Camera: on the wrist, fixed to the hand. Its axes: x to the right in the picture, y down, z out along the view.
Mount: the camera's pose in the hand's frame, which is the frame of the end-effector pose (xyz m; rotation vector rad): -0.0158 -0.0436 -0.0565 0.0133 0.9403 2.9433
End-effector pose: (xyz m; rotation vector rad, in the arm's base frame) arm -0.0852 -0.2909 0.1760 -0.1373 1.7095 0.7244
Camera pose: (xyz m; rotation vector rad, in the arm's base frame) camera -0.1083 -0.3602 0.1787 -1.4655 -0.6233 -1.3402
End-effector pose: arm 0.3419 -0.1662 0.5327 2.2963 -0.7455 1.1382
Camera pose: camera 0.3301 -0.0949 0.5434 0.9565 1.9298 -1.2923
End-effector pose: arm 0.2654 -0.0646 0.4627 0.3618 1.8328 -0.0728
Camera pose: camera 0.2046 -0.0961 0.4883 -2.1496 -0.1477 -1.7060
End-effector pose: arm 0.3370 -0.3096 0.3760 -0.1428 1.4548 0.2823
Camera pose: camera 0.2935 -0.3680 0.3819 -1.5702 -0.8033 -1.8039
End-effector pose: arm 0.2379 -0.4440 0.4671 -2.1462 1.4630 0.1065
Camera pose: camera 0.2571 -0.4455 0.5376 -1.3612 -2.3947 -0.0326
